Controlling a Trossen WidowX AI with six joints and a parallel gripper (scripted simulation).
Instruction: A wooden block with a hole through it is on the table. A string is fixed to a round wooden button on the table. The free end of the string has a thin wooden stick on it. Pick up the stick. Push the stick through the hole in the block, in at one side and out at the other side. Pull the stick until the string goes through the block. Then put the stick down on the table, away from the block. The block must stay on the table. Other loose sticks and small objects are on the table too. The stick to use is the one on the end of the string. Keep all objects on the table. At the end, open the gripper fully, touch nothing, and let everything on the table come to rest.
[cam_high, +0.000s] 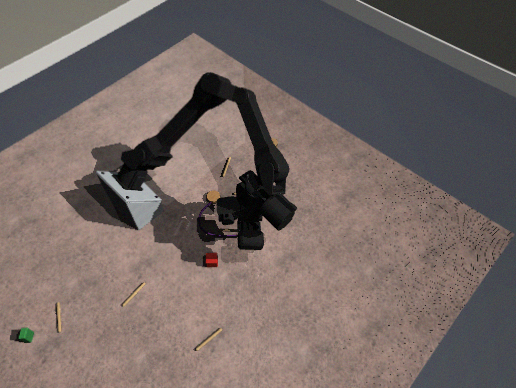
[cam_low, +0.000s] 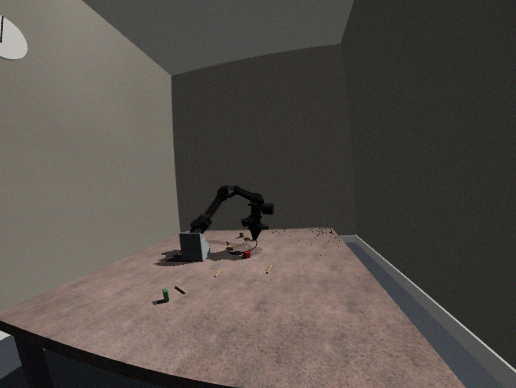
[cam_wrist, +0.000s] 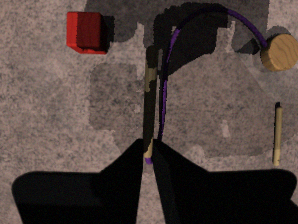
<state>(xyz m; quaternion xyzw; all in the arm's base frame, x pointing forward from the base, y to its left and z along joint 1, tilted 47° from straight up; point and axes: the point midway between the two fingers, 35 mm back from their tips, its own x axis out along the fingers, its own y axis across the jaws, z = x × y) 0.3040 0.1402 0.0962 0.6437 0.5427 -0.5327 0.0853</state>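
The small red block lies 11 cm to the right of my gripper tip, 5 cm below it and 1 cm behind it. Round my gripper tip: thin wooden stick 1 cm to the right, 1 cm behind; wooden cylinder 28 cm to the left, 20 cm behind, 4 cm below; round wooden button 17 cm behind, 5 cm below, 2 cm to the left.
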